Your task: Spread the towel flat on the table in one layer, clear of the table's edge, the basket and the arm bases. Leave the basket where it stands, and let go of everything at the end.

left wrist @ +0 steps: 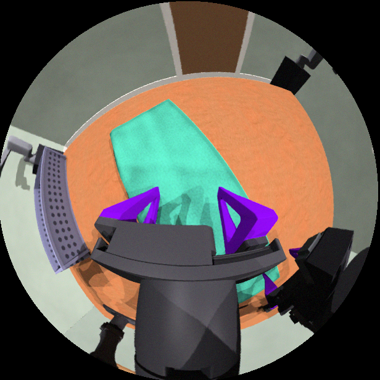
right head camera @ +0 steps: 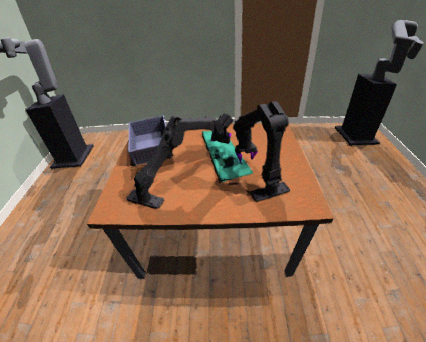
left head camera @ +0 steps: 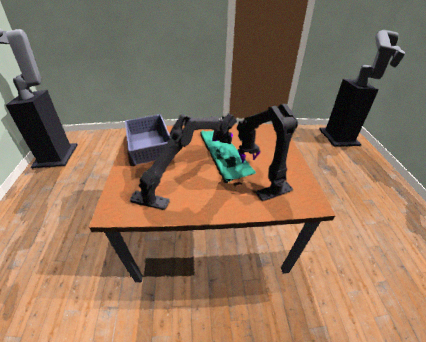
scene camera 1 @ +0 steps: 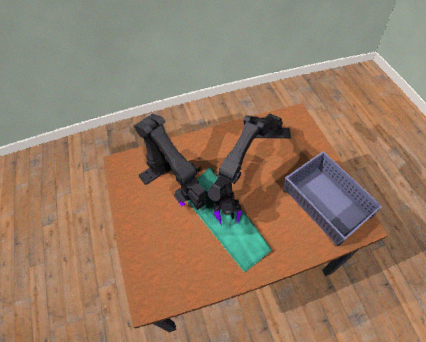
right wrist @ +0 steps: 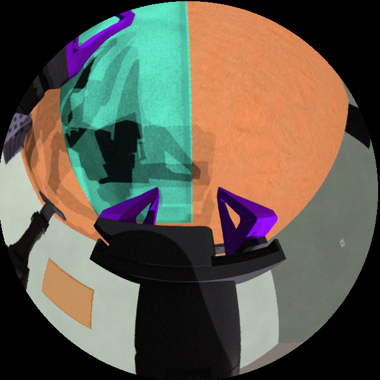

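Note:
The green towel (left head camera: pixel 241 171) (right head camera: pixel 237 172) (scene camera 1: pixel 245 246) (left wrist: pixel 155 145) (right wrist: pixel 162 75) lies on the table (left head camera: pixel 200 212) (scene camera 1: pixel 150 270) as a long narrow strip, slanting across it; the arms hide part of it in scene camera 1. My left gripper (scene camera 1: pixel 229 221) (left wrist: pixel 188 190) is open, above the towel's middle part, with towel showing between and beyond its fingers in the left wrist view. My right gripper (left head camera: pixel 250 157) (right head camera: pixel 246 157) (right wrist: pixel 187 191) is open near the towel's near end; in the right wrist view the towel's straight long edge and corner show between its fingertips.
The blue-grey basket (left head camera: pixel 150 154) (right head camera: pixel 148 152) (scene camera 1: pixel 312 212) (left wrist: pixel 57 200) stands at the table's back left in the head views. The left arm base (left head camera: pixel 150 200) and right arm base (left head camera: pixel 275 191) sit near the front edge. The two grippers are close together over the towel.

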